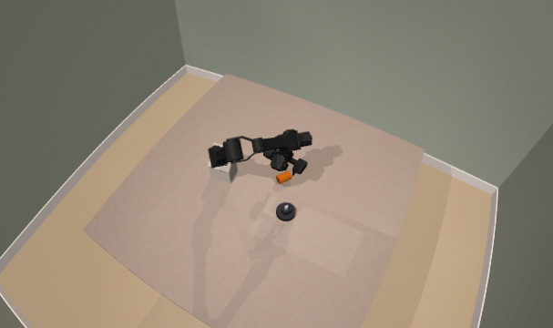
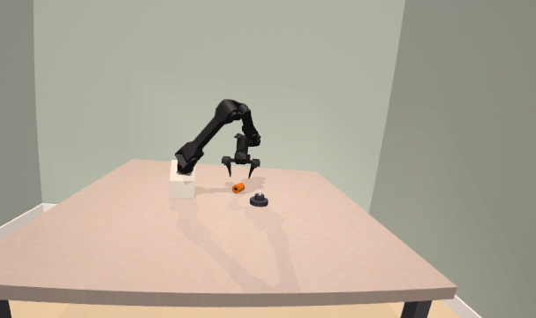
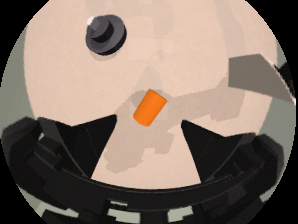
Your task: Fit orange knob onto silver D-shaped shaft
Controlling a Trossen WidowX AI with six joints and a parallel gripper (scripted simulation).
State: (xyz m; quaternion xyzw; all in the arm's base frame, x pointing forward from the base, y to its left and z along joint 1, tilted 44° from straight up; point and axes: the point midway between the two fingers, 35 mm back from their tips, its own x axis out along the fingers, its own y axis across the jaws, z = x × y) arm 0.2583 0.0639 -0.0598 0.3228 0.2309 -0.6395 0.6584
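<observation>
My gripper tip is 1 cm short of the orange knob, 1 cm to the right of it and 5 cm above it. Also, from my gripper tip: round pedestal 8 cm ahead, 15 cm to the right, 4 cm below.
</observation>
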